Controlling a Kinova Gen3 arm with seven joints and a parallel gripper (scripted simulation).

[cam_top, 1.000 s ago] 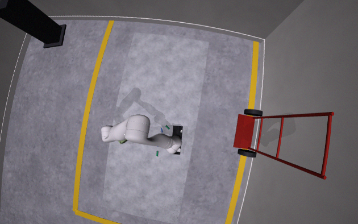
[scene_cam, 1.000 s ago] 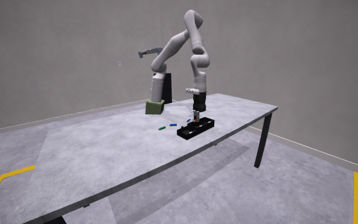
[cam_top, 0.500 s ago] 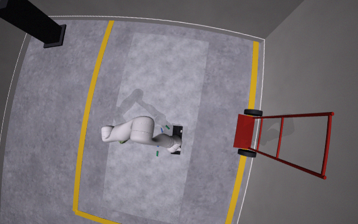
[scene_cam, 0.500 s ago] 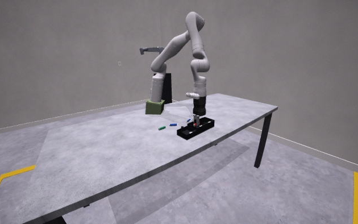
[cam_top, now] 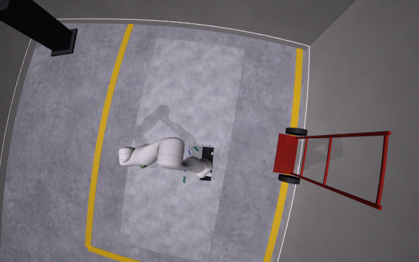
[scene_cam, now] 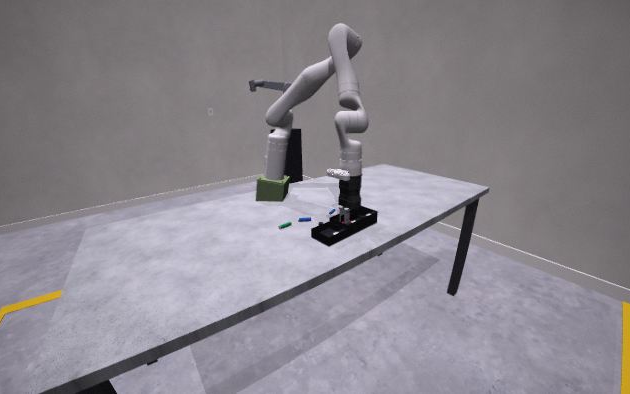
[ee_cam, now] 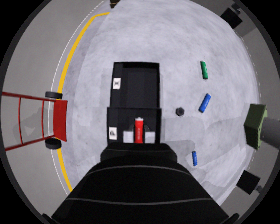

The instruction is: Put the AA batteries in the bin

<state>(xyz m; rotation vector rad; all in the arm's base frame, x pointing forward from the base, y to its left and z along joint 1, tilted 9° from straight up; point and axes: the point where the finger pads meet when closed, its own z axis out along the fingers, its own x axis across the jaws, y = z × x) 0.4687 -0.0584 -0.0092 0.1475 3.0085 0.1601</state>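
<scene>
Now: the red battery 1 cm below my hand. Also, from my hand: small dark thing (8 cm behind, 3 cm to the right, 3 cm below); black bin (1 cm below, 1 cm ahead).
</scene>
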